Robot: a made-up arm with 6 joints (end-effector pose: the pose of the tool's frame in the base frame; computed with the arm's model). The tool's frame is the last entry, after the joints. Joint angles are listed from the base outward.
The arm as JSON. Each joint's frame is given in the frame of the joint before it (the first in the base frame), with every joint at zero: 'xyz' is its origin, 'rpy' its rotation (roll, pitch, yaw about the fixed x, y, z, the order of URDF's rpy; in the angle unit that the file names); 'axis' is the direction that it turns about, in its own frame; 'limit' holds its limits. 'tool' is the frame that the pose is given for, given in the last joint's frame.
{
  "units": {
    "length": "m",
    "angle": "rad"
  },
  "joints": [
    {
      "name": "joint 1",
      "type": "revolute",
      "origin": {
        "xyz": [
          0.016,
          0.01,
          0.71
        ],
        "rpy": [
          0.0,
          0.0,
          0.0
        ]
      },
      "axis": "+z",
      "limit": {
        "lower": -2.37,
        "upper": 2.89
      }
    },
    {
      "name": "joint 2",
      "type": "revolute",
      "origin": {
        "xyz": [
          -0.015,
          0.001,
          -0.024
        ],
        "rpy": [
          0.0,
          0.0,
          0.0
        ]
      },
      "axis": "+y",
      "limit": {
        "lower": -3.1,
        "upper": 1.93
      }
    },
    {
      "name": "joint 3",
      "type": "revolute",
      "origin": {
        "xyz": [
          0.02,
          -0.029,
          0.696
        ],
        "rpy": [
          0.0,
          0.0,
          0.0
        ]
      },
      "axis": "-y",
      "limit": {
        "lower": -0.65,
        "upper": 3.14
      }
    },
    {
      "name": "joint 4",
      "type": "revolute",
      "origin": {
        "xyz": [
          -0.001,
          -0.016,
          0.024
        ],
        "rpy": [
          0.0,
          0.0,
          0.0
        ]
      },
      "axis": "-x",
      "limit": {
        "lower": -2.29,
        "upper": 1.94
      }
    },
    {
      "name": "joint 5",
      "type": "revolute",
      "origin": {
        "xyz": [
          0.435,
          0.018,
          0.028
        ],
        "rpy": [
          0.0,
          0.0,
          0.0
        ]
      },
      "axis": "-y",
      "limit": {
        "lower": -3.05,
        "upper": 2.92
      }
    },
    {
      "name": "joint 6",
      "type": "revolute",
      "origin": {
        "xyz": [
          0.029,
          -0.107,
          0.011
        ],
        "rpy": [
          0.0,
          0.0,
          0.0
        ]
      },
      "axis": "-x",
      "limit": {
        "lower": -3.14,
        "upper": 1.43
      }
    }
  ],
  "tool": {
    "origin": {
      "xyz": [
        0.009,
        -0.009,
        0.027
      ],
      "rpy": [
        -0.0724,
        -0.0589,
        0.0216
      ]
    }
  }
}
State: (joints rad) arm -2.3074 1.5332 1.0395 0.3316 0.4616 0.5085
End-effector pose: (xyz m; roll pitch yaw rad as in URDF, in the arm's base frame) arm -0.8206 -0.7678 0.5902 -0.8691 0.0278 -2.1044
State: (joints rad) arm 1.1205 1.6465 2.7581 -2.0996 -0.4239 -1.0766
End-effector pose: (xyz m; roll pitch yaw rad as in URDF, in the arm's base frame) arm 0.4452 0.8792 0.9992 2.2922 -1.1176 2.0044
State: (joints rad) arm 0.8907 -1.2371 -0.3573 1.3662 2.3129 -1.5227
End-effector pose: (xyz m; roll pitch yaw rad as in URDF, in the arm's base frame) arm -0.3007 -0.4054 1.3405 -0.9032 0.4164 -3.1097
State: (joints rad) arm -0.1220 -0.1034 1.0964 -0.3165 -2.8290 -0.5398
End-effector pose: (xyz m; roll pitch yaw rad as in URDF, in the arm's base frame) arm 0.0983 -0.1466 1.7517 1.8435 1.4675 1.5488
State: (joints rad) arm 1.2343 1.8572 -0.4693 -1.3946 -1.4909 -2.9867
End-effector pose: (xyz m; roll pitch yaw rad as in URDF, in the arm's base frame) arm 0.1649 0.2912 0.2063 0.5177 -0.1228 2.9735
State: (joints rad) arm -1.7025 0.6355 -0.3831 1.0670 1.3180 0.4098
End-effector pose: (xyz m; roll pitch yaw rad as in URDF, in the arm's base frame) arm -0.1017 -0.7234 0.9603 -0.9617 -0.0526 -0.6302
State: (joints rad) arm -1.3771 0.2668 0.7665 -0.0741 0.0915 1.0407
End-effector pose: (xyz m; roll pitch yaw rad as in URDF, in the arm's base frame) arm 0.0072 -0.5623 1.6491 -1.0757 -0.6056 -1.3114
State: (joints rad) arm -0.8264 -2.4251 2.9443 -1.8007 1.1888 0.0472
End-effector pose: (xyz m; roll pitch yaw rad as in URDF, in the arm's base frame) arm -0.2622 0.1681 -0.2060 0.5891 0.3785 -2.3517
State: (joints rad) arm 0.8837 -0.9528 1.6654 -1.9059 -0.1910 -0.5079
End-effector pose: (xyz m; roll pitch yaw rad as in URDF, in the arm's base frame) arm -0.5346 -0.7485 1.4276 -0.7320 -0.4859 -2.3994
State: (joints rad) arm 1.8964 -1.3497 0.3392 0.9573 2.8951 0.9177
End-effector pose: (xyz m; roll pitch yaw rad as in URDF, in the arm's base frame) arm 0.3571 -0.7411 1.2340 1.3775 1.3475 -2.9714
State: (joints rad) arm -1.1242 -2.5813 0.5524 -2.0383 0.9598 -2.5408
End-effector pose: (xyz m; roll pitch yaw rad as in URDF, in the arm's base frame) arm -0.4003 0.7756 0.1956 1.1944 -0.4217 2.8718
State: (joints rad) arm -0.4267 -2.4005 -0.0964 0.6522 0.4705 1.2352
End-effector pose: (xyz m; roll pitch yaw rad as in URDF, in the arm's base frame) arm -0.8198 0.3307 0.4435 1.3972 -0.4629 2.3445
